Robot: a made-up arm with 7 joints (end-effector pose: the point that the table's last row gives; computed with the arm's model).
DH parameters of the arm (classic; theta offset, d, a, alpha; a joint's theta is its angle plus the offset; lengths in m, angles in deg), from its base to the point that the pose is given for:
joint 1: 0 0.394 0 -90
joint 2: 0 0 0 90
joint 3: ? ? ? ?
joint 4: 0 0 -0.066 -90
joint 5: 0 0.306 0 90
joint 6: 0 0 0.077 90
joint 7: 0 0 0 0
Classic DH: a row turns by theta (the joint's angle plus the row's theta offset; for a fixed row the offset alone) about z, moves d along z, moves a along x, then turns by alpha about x.
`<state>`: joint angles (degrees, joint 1 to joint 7).
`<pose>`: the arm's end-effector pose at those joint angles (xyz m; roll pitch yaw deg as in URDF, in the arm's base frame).
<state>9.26 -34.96 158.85 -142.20 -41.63 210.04 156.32</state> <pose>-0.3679 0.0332 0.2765 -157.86 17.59 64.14</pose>
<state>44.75 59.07 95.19 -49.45 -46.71 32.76 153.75</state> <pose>0.0462 0.5624 0.6346 146.39 -17.73 -33.56</pose>
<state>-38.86 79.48 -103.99 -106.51 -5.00 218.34 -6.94</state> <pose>-0.0286 -0.4738 0.5376 76.25 5.87 -20.31</pose>
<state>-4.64 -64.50 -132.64 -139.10 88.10 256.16 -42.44</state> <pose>-0.2214 -0.2026 0.2395 149.56 -17.16 171.09</pose>
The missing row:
joint 3: 0 0.249 0.114 90
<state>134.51 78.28 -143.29 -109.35 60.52 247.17 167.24</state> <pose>0.0135 0.2656 0.7440 10.71 -17.76 -5.74</pose>
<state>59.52 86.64 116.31 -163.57 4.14 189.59 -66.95</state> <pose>-0.2595 0.1522 0.5368 -13.80 -82.28 49.76</pose>
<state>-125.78 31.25 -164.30 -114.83 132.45 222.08 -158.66</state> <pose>0.0812 0.2082 0.7207 117.41 -48.27 101.80</pose>
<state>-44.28 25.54 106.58 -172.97 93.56 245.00 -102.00</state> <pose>0.1336 0.1590 0.4262 139.55 -4.22 63.77</pose>
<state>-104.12 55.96 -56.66 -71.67 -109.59 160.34 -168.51</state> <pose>-0.4190 -0.3953 0.3772 -84.64 -54.56 98.29</pose>
